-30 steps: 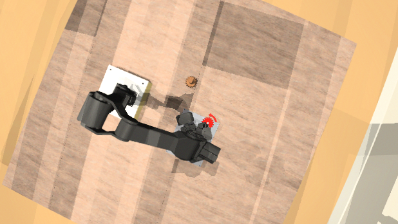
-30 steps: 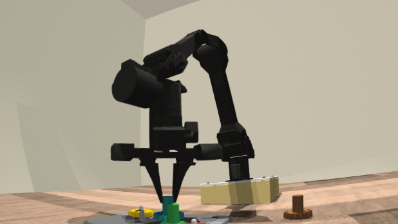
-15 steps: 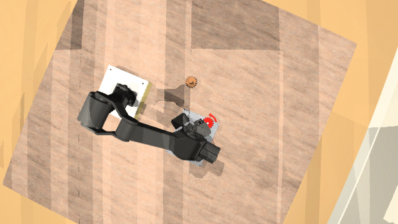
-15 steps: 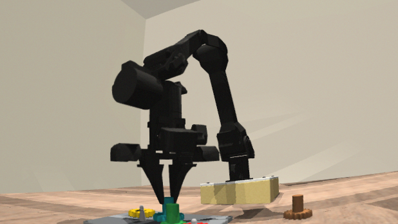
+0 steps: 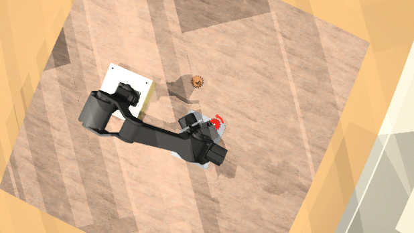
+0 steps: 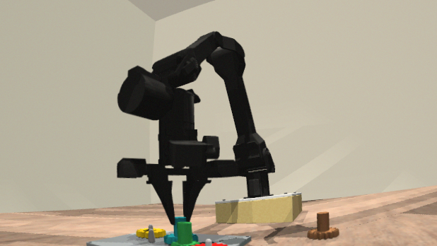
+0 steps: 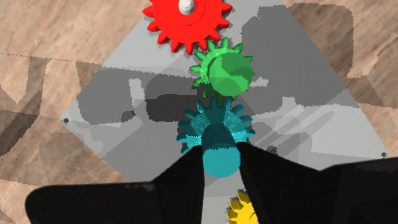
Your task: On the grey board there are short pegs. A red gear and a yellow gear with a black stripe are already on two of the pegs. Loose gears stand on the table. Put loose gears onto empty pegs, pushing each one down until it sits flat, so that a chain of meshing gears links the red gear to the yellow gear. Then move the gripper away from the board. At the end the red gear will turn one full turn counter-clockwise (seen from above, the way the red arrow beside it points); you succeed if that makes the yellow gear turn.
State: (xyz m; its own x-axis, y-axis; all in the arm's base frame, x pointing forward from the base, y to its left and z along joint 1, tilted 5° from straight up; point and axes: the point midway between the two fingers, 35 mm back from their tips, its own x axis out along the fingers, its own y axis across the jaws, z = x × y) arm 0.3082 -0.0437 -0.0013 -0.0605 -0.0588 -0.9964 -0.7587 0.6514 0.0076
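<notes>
Now: the cyan gear 10 mm below my gripper tip. From my gripper tip the other things lie so: green gear 30 mm to the left, 30 mm ahead, 10 mm below; grey board 30 mm below, 20 mm to the right, 10 mm ahead; red gear 70 mm to the left, 40 mm ahead, 20 mm below.
</notes>
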